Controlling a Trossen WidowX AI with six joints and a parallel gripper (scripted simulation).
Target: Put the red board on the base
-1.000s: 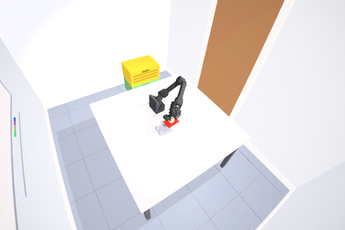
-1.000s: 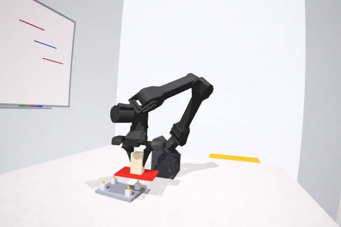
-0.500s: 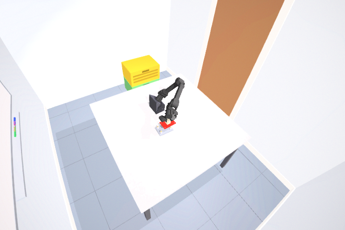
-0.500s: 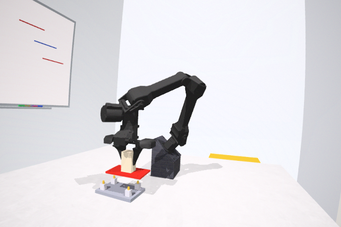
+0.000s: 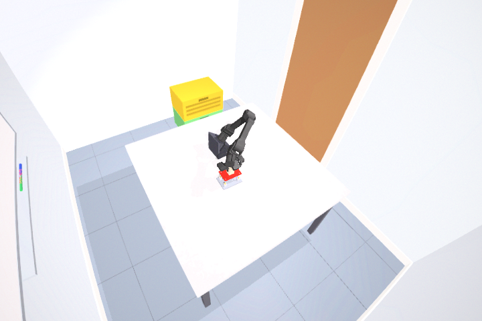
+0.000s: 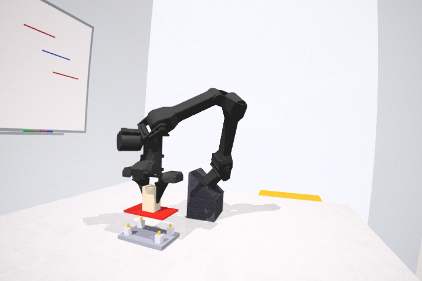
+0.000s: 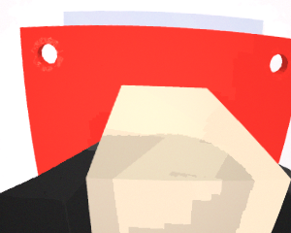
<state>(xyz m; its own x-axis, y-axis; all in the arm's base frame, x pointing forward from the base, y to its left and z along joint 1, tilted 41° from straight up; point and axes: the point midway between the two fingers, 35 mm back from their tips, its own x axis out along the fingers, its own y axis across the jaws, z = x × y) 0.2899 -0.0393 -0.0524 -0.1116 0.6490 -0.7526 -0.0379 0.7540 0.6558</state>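
The grey base lies 110 mm below my gripper tip. Also, from my gripper tip: red board 10 mm below.
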